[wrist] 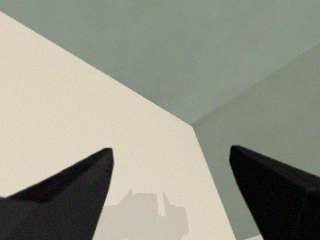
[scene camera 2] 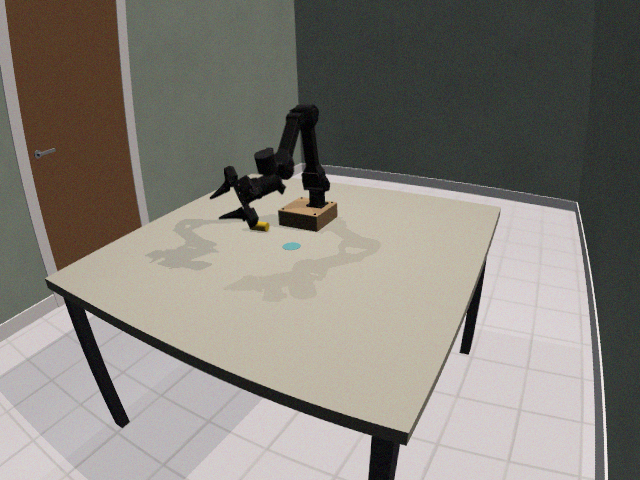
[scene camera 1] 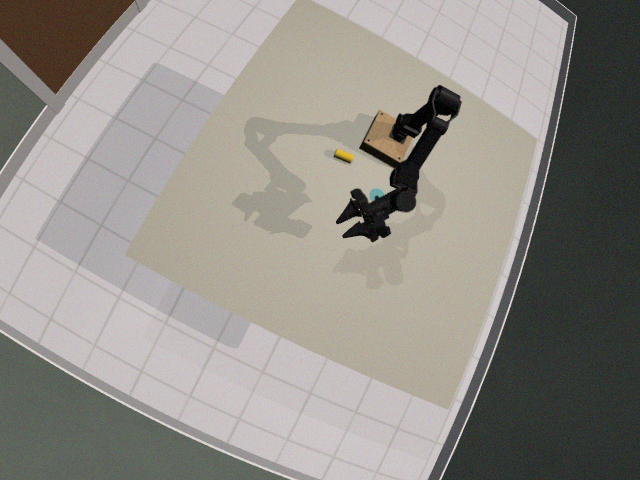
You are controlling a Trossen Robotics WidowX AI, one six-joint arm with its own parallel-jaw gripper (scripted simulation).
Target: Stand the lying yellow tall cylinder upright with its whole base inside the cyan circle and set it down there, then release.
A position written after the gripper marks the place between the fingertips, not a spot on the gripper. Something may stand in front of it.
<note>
In view: the gripper [scene camera 1: 339, 230].
The gripper is seen too in the wrist view [wrist: 171, 154].
</note>
